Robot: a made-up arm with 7 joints.
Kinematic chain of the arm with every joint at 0, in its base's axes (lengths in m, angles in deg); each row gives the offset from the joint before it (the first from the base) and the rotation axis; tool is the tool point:
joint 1: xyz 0 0 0.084 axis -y
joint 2: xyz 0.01 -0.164 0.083 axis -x
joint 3: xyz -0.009 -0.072 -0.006 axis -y
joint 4: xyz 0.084 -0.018 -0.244 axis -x
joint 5: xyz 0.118 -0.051 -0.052 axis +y
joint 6: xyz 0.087 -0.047 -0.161 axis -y
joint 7: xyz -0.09 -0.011 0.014 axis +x
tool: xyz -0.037 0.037 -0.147
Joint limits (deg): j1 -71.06..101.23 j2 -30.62..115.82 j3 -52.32..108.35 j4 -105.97..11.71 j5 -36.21..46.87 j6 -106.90..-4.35 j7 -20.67..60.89
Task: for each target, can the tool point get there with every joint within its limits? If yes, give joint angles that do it. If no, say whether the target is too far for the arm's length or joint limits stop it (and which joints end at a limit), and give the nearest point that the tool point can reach.
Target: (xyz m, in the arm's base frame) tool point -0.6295 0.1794 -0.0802
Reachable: no: joint limits stop it (at a limit: joint 2, joint 3, joint 5, joint 6, joint 7) | nearest point -0.5256 0.1086 -0.0531 | short by 0.129 m
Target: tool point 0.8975 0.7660 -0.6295
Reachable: no: too far | nearest point 0.4644 0.2728 -0.2403 | short by 0.763 m
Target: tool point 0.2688 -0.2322 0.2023
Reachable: yes | joints 50.68 33.31 47.05 -60.01 38.13 -19.04 30.09
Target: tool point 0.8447 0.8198 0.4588
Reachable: no: too far | nearest point 0.4770 0.3212 0.2956 | short by 0.641 m
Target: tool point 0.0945 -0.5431 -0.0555
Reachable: yes | joints -39.07 48.31 5.50 -2.26 0.00 -72.44 1.17
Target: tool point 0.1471 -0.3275 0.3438
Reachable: yes | joints 63.82 47.51 24.94 -59.58 40.08 -98.75 25.15
